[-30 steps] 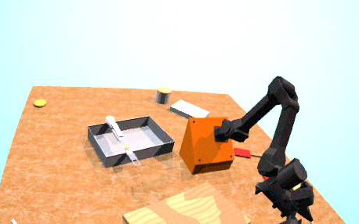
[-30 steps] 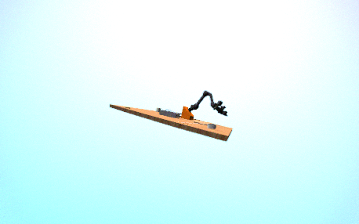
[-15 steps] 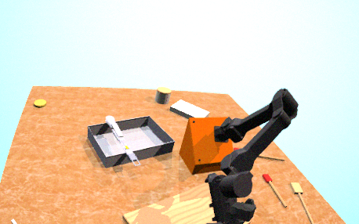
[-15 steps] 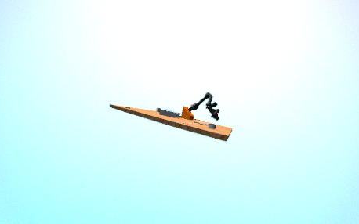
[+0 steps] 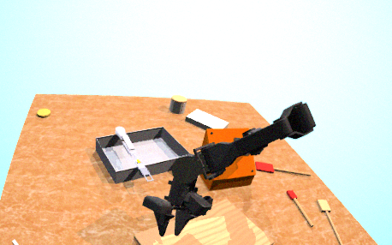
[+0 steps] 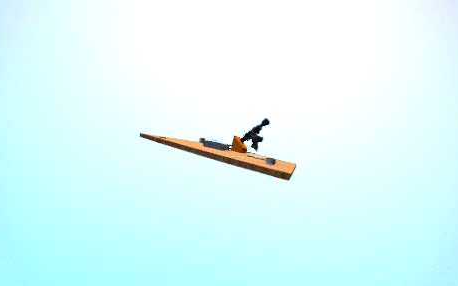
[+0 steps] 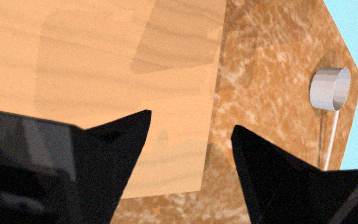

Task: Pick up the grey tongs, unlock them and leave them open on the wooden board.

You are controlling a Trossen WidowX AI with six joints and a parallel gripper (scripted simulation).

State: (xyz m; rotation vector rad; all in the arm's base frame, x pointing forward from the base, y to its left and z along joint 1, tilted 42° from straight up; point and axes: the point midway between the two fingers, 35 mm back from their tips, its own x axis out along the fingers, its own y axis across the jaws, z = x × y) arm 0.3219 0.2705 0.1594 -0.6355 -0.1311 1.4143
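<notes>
Right now the yellow lock piece is 30 mm ahead of my gripper tip and 320 mm to the right of it. The rest, counted from my gripper tip: grey roasting tin: 420 mm to the right, 40 mm below; white block: 360 mm behind, 700 mm to the right, 60 mm below; wooden board: 130 mm behind, 60 mm below.
</notes>
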